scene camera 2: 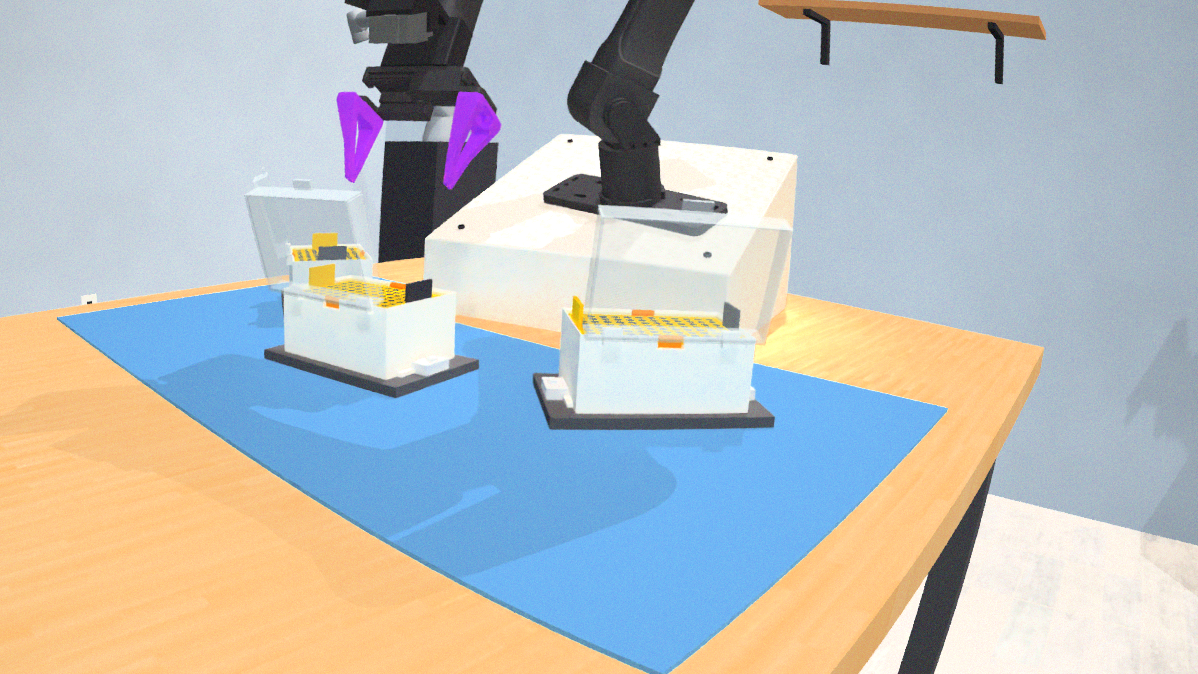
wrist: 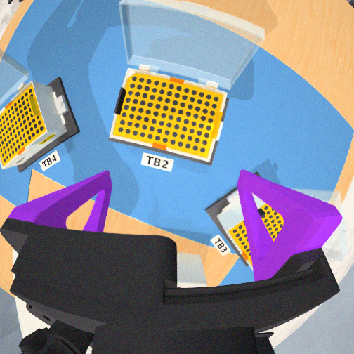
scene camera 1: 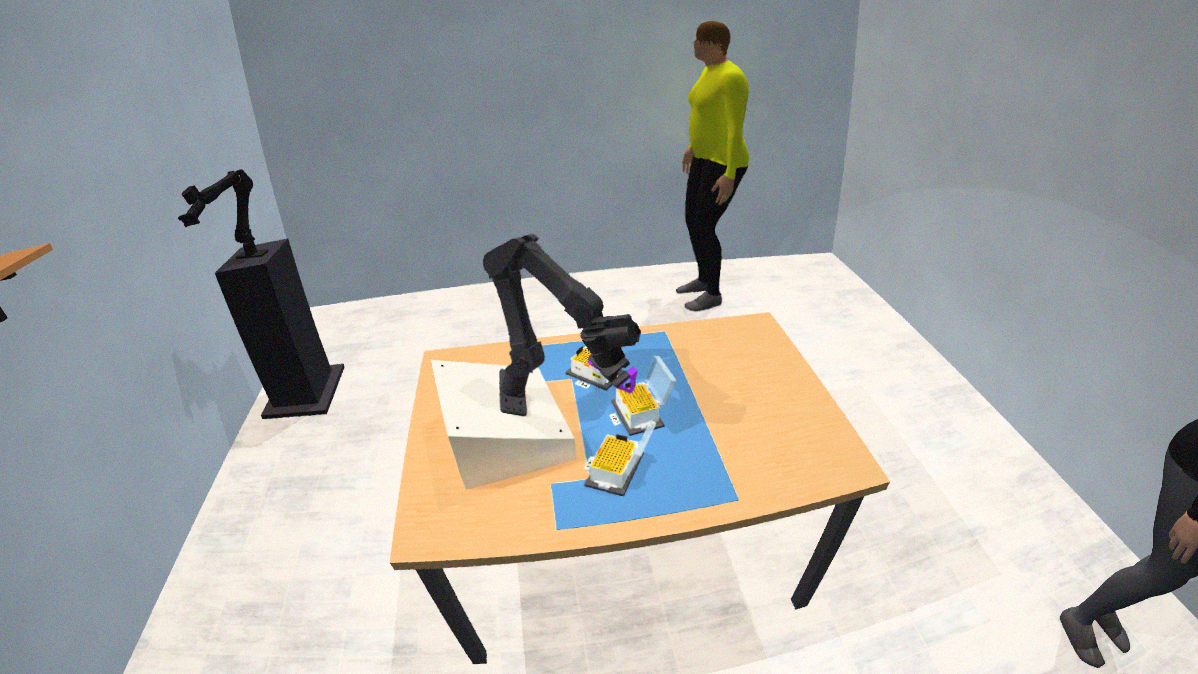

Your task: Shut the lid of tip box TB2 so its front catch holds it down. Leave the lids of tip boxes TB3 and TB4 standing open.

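Seen in the pictures: gripper, fingertip midpoint: [scene camera 2: 396,183] [scene camera 1: 621,382]; arm's base, origin of the base link: [scene camera 2: 633,206] [scene camera 1: 511,392].
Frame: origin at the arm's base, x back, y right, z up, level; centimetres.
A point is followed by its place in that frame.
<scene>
White tip box TB2 [scene camera 1: 639,404] [scene camera 2: 335,335] {x -38.2, y 0.2, z -8.6 cm} [wrist: 167,115] holds a yellow rack. Its clear lid [scene camera 1: 660,381] {x -41.0, y -0.1, z -2.2 cm} [scene camera 2: 335,209] {x -41.9, y -4.7, z 1.7 cm} [wrist: 187,42] stands open on the side away from the robot base. My gripper [scene camera 1: 609,377] {x -29.2, y 4.2, z 2.6 cm} [scene camera 2: 402,182] {x -29.2, y 4.2, z 2.6 cm} [wrist: 174,177] is open and empty, above the boxes, with TB2 ahead between the purple fingers in the wrist view. TB3 [scene camera 1: 614,459] [scene camera 2: 330,266] [wrist: 242,237] has its clear lid [scene camera 1: 647,437] {x -31.7, y 25.6, z 2.5 cm} [wrist: 335,200] open; my right finger partly covers it in the wrist view. TB4 [scene camera 1: 584,373] {x -21.4, y -17.4, z -9.5 cm} [scene camera 2: 661,377] {x -28.2, y -22.6, z -8.4 cm} [wrist: 22,125] has its lid [scene camera 2: 636,251] {x -33.3, y -23.3, z 0.3 cm} [wrist: 10,75] open.
The boxes stand on dark base plates on a blue mat [scene camera 1: 686,469] {x -42.4, y 25.4, z -11.7 cm} [scene camera 2: 544,519] {x -44.8, y -26.9, z -11.8 cm} [wrist: 165,195] on the wooden table [scene camera 1: 779,402] {x -77.5, y 5.7, z -12.1 cm}. The arm is mounted on a white block [scene camera 1: 511,452] {x 1.0, y 19.8, z -3.0 cm} [scene camera 2: 586,268] {x -10.8, y -2.6, z -5.5 cm}. A person in yellow [scene camera 1: 716,117] stands behind the table; another person [scene camera 1: 1177,519] is at the right.
</scene>
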